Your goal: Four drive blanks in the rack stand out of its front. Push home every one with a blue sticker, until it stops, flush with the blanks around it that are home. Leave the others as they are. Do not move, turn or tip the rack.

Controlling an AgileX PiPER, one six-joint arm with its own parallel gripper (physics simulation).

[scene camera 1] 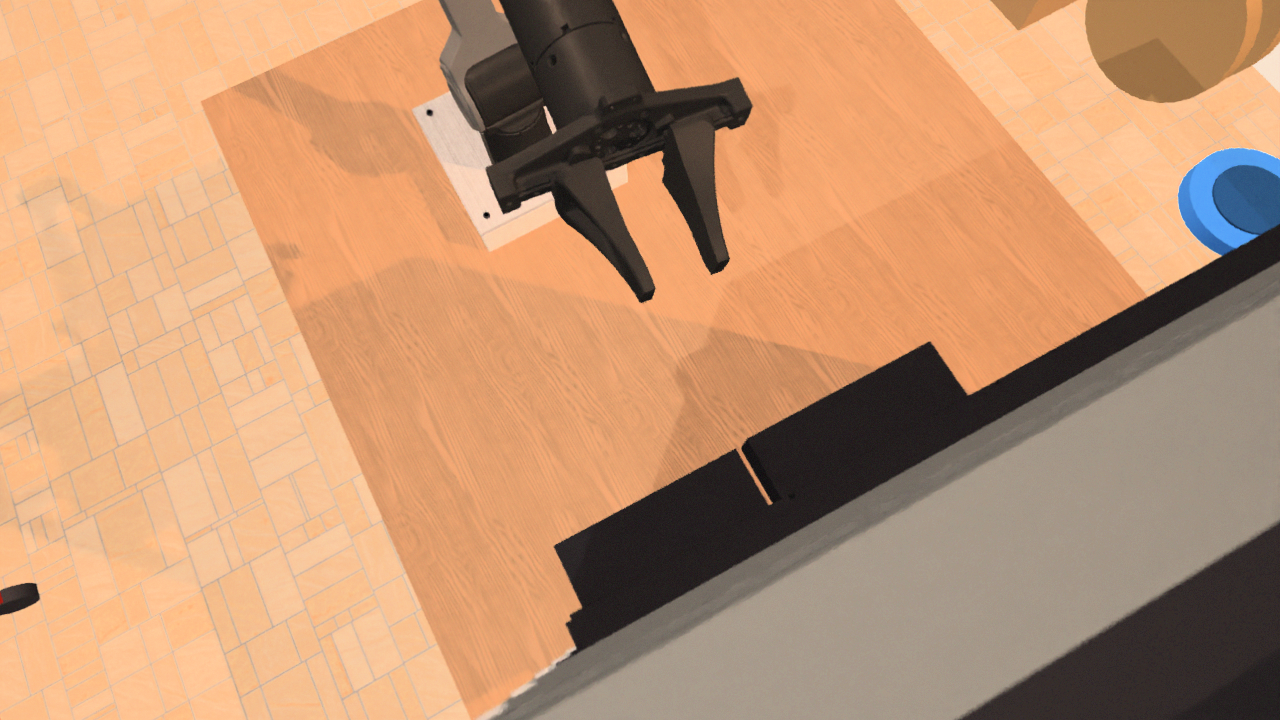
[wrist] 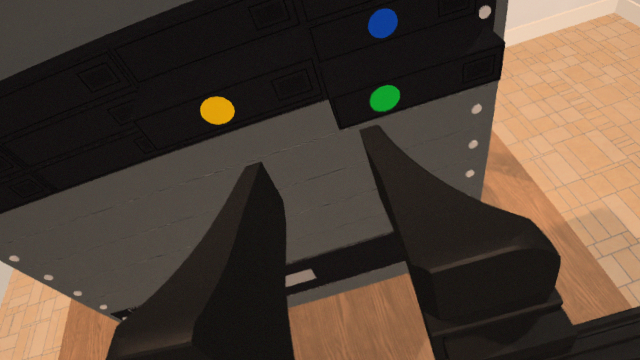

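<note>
The rack [scene camera 1: 895, 537] [wrist: 340, 180] faces my gripper. In the wrist view, a blank with a blue sticker [wrist: 383, 23] is at the upper right and looks flush with the blank above it. Below it, a blank with a green sticker [wrist: 385, 98] stands out. A blank with a yellow sticker [wrist: 217, 110] stands out to its left. In the scene view, two dark blanks jut out side by side, one on the left [scene camera 1: 662, 528] and one on the right [scene camera 1: 859, 411]; their stickers are hidden. My gripper [scene camera 1: 682, 281] [wrist: 318, 167] is open and empty, apart from the rack front. A fourth outstanding blank cannot be made out.
The wooden table top [scene camera 1: 501, 358] lies between the arm's pale base plate [scene camera 1: 456, 161] and the rack. A blue round object [scene camera 1: 1194, 201] and a large tan round object [scene camera 1: 1163, 53] are beyond the table on the right. A dark disc [scene camera 1: 22, 597] is at the far left.
</note>
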